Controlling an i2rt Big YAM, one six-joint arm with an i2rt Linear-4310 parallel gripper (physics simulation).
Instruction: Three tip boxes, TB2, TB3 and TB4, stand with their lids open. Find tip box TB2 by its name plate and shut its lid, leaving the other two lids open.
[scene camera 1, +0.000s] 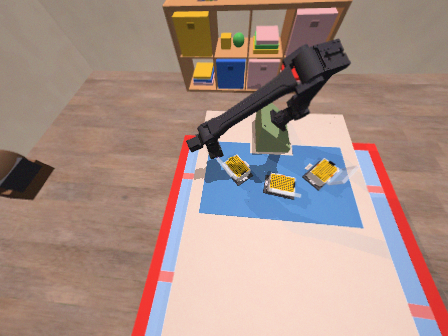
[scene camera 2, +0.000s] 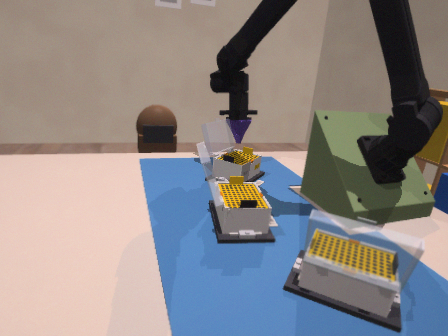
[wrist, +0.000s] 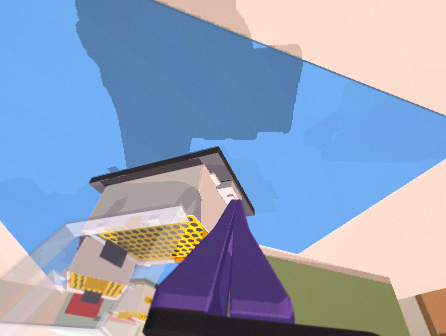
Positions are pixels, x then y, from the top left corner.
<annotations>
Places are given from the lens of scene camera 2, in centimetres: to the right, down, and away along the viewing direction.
gripper (scene camera 2: 238, 143): 4, -8, 92
tip box (scene camera 2: 236, 194): 2, 5, 59
</annotations>
